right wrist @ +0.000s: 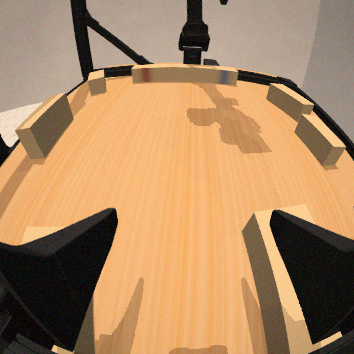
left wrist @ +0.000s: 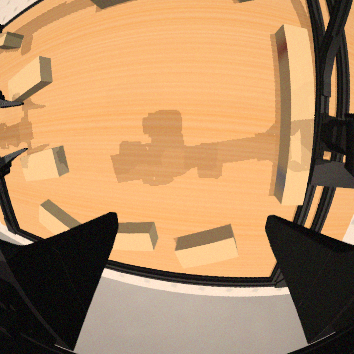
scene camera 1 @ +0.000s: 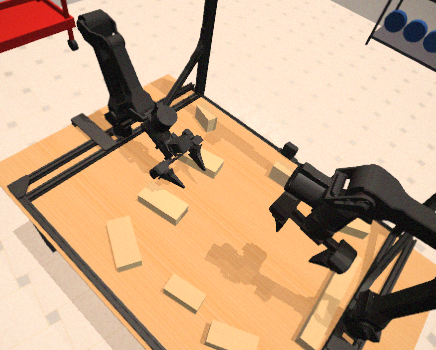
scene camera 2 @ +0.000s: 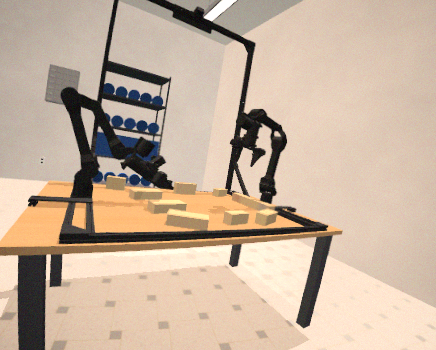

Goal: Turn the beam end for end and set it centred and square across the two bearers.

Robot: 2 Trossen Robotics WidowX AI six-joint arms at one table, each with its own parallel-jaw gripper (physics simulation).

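Where they show: left gripper, fingertip midpoint: [left wrist: 194, 222] [scene camera 1: 293, 245] [scene camera 2: 243, 164]; right gripper, fingertip midpoint: [right wrist: 196, 217] [left wrist: 24, 125] [scene camera 1: 195, 179] [scene camera 2: 169, 186]; left arm's base at its link origin: [left wrist: 332, 134] [scene camera 1: 355, 327]; right arm's base at its link origin: [scene camera 1: 122, 131] [scene camera 2: 81, 196].
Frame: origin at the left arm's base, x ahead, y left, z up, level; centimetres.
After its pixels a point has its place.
Note:
The long pale beam [scene camera 1: 319, 320] {x 8.5, y 6.5, z 2.5 cm} [scene camera 2: 250, 201] {x 10.9, y -0.5, z 1.3 cm} [left wrist: 300, 90] {x 9.4, y -5.7, z 2.5 cm} [right wrist: 185, 75] {x 11.0, y -1.7, z -0.1 cm} lies on the table near the left arm's base. Its side has a red band at the left and a blue band at the right in the right wrist view. Two pale blocks that look like the bearers, one block [scene camera 1: 163, 205] {x 59.4, y 11.0, z 1.9 cm} [left wrist: 45, 165] {x 57.3, y 9.4, z 1.9 cm} and another block [scene camera 1: 212, 164] {x 59.9, y -11.0, z 1.9 cm} [left wrist: 27, 80] {x 62.2, y -10.3, z 1.9 cm}, lie roughly parallel by the right gripper. My left gripper [scene camera 1: 294, 244] {x 24.3, y 5.7, z 20.7 cm} [left wrist: 194, 222] {x 24.3, y 5.7, z 20.7 cm} is open and empty, raised above the table beside the beam. My right gripper [scene camera 1: 194, 178] {x 57.8, y 0.0, z 6.2 cm} [right wrist: 196, 217] {x 57.8, y 0.0, z 6.2 cm} is open and empty above the gap between the two blocks.
Other pale blocks [scene camera 1: 124, 243] {x 57.9, y 26.3, z 1.9 cm} [scene camera 1: 184, 293] {x 37.3, y 24.8, z 2.5 cm} [scene camera 1: 232, 336] {x 22.3, y 24.2, z 2.8 cm} lie along the lower-left side in scene camera 1. More blocks [scene camera 1: 206, 118] {x 74.3, y -23.5, z 4.0 cm} [scene camera 1: 279, 172] {x 42.2, y -24.1, z 3.2 cm} [scene camera 1: 356, 228] {x 13.3, y -25.0, z 2.4 cm} lie along the opposite side. A black frame edges the table, with an upright post [scene camera 1: 206, 50] {x 87.8, y -35.7, z 19.1 cm} at the far corner.

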